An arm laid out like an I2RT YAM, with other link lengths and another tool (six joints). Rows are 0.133 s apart.
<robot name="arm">
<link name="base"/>
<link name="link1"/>
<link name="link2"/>
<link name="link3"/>
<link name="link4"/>
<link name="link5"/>
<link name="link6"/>
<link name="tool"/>
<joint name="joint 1" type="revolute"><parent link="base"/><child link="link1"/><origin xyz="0 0 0.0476"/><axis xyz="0 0 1"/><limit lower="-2.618" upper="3.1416"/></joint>
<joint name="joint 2" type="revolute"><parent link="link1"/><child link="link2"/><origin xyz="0.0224 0.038 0.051"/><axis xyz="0 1 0"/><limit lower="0" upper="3.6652"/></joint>
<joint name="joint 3" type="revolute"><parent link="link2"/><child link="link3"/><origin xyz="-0.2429 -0.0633 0"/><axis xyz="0 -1 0"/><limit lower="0" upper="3.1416"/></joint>
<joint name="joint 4" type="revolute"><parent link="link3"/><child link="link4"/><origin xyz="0.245 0.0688 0.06"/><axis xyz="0 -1 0"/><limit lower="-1.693" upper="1.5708"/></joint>
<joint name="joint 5" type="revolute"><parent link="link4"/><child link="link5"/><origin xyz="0.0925 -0.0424 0.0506"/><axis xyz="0 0 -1"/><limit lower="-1.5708" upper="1.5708"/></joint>
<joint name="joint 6" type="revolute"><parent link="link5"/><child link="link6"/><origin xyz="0.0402 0 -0.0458"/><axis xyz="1 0 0"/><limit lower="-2.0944" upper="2.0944"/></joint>
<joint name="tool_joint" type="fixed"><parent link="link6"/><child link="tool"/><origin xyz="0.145 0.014 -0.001" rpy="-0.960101 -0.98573 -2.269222"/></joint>
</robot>
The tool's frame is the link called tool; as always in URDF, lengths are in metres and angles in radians.
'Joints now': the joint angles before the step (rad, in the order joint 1, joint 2, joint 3, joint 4, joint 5, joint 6). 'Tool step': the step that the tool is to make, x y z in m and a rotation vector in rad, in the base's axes. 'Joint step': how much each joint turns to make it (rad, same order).
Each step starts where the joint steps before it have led.
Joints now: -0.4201 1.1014 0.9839 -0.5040 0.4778 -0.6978
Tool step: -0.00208 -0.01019 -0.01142 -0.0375 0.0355 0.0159
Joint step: -0.0291 0.0031 -0.0553 0.0758 -0.0087 -0.0741
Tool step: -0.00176 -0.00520 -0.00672 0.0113 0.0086 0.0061
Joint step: -0.0283 0.0075 -0.0120 0.0138 -0.0318 -0.0161
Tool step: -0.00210 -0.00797 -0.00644 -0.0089 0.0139 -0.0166
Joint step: -0.0172 0.0173 -0.0145 0.0293 0.0077 -0.0134
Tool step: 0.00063 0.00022 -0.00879 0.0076 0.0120 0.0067
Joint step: -0.0020 0.0096 -0.0176 0.0151 -0.0077 -0.0047
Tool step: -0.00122 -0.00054 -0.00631 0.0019 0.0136 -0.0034
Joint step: -0.0003 0.0070 -0.0118 0.0069 0.0053 -0.0023
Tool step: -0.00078 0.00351 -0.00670 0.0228 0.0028 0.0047
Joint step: 0.0000 -0.0006 -0.0091 -0.0105 -0.0150 0.0134
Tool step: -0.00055 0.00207 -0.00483 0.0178 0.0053 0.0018
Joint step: -0.0007 0.0040 -0.0013 -0.0118 -0.0101 0.0096
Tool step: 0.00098 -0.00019 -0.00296 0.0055 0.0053 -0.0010
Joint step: 0.0006 0.0110 0.0018 0.0007 -0.0002 0.0031
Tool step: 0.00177 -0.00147 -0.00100 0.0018 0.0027 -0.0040
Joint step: 0.0001 0.0145 0.0081 0.0019 0.0030 0.0031
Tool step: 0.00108 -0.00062 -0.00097 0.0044 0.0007 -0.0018
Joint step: -0.0008 0.0088 0.0053 -0.0007 -0.0015 0.0036
